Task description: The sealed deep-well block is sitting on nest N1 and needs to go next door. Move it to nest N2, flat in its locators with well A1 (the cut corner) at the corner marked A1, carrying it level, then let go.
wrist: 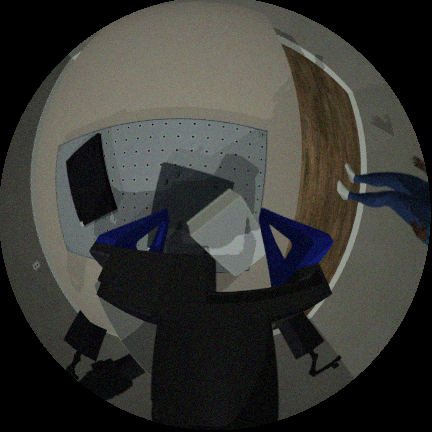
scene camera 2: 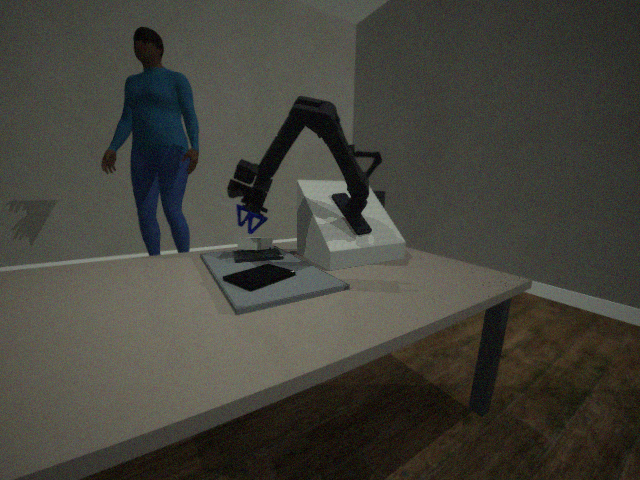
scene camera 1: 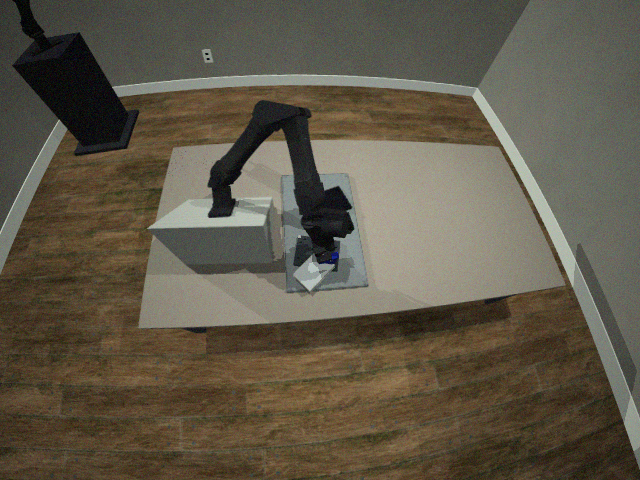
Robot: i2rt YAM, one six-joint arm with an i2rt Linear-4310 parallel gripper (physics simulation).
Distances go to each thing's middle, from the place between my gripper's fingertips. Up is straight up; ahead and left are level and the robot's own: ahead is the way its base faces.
My gripper is now 60 mm past the white block (scene camera 1: 310, 274), 60 mm above it and 40 mm to the left of it. From my hand the other things lie so: black nest (scene camera 2: 261, 276): 250 mm to the left, 90 mm below, 40 mm ahead; grey perforated plate (scene camera 2: 308, 278): 160 mm to the left, 100 mm below.
